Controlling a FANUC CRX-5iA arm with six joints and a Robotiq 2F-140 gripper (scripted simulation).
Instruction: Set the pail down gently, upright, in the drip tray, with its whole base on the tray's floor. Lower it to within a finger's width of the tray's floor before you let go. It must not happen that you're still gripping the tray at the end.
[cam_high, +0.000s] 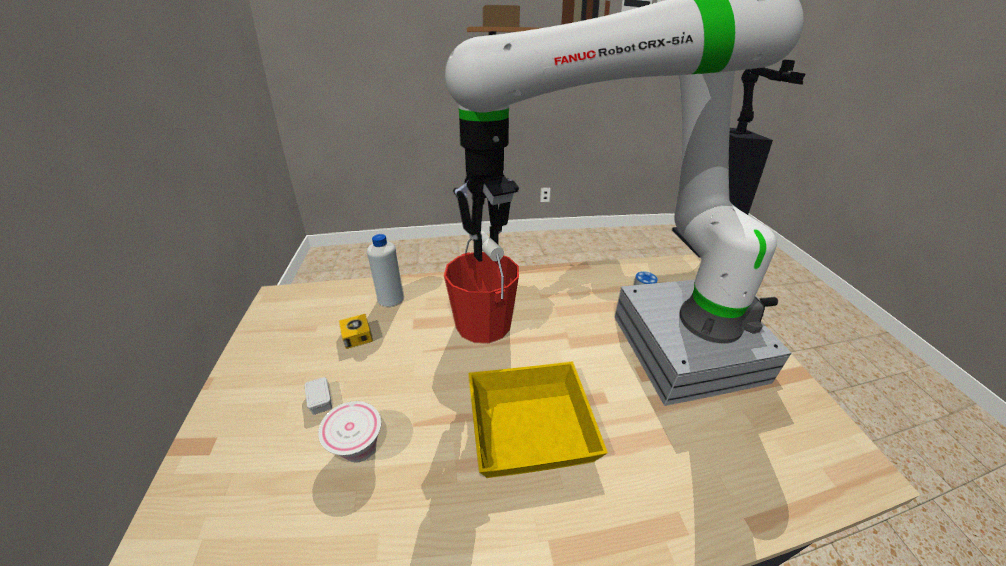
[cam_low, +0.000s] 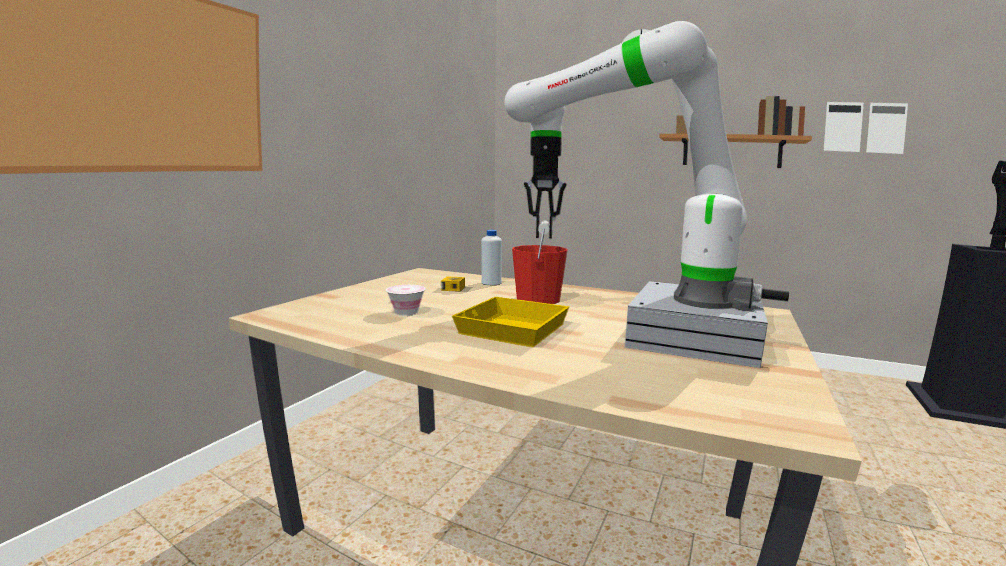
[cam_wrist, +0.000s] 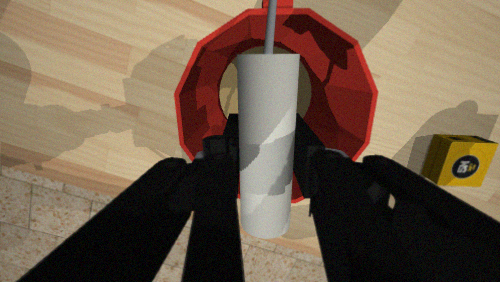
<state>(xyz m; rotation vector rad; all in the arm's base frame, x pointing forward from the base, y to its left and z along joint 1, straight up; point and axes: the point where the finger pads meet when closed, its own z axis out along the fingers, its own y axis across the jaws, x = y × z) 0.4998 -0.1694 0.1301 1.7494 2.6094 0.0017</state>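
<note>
My hand is 90 mm above the red pail and 10 mm short of it. The rest, counted from my hand: yellow drip tray 310 mm to the left, 220 mm below, 60 mm behind; pail handle 30 mm below; white bottle 260 mm ahead, 140 mm below, 130 mm to the right.
</note>
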